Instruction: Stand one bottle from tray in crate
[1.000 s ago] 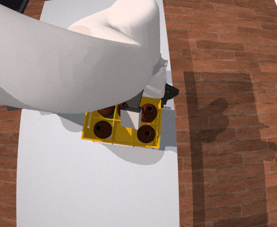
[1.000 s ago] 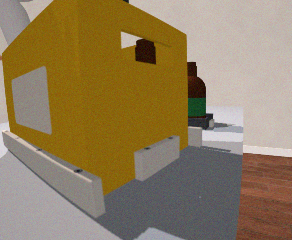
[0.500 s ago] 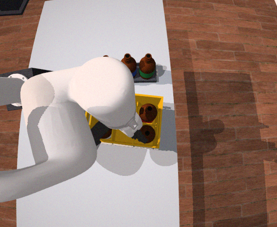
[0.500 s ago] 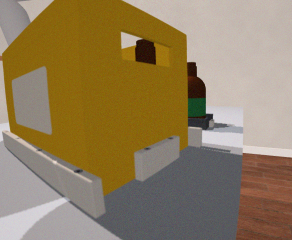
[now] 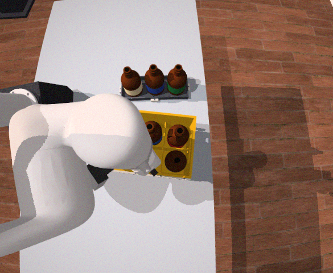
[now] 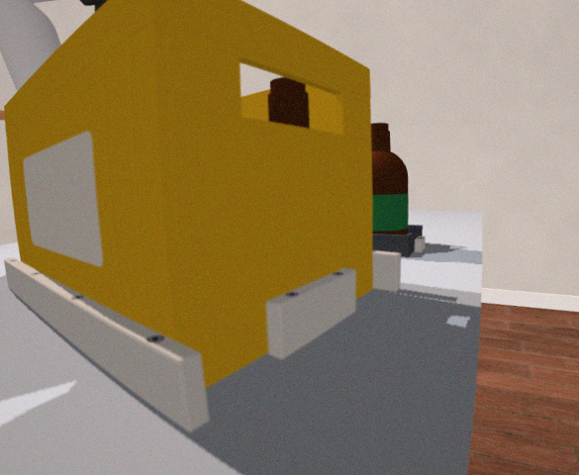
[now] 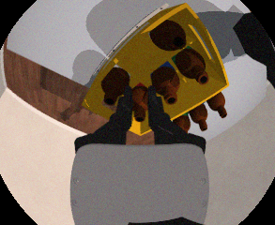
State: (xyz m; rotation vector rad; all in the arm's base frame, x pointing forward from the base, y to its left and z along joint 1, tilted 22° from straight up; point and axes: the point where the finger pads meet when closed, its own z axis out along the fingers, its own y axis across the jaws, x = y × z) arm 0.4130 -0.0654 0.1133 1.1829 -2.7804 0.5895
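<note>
Now: the green-label bottle 7 cm ahead of my hand, 31 cm to the left of it and 16 cm below it. From my hand the other things lie so: crate 5 cm to the left, 16 cm below; then cream-labelled bottle 10 cm behind, 28 cm to the left, 16 cm below; then dark tray 2 cm behind, 30 cm to the left, 23 cm below.
</note>
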